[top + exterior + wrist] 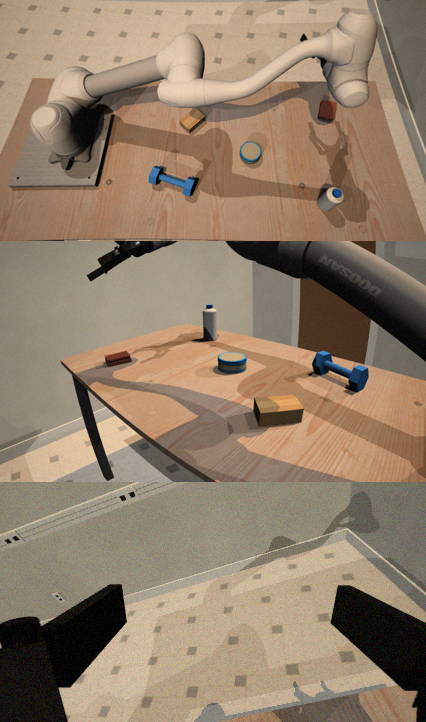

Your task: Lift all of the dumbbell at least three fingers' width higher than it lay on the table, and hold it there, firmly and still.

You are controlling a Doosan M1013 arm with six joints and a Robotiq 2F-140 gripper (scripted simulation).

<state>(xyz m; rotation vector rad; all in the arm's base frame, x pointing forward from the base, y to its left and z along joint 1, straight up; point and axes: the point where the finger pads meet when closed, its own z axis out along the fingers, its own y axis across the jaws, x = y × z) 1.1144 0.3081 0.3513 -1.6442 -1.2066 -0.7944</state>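
My gripper is now 63 cm past the blue dumbbell, 49 cm to the left of it and 35 cm above it.
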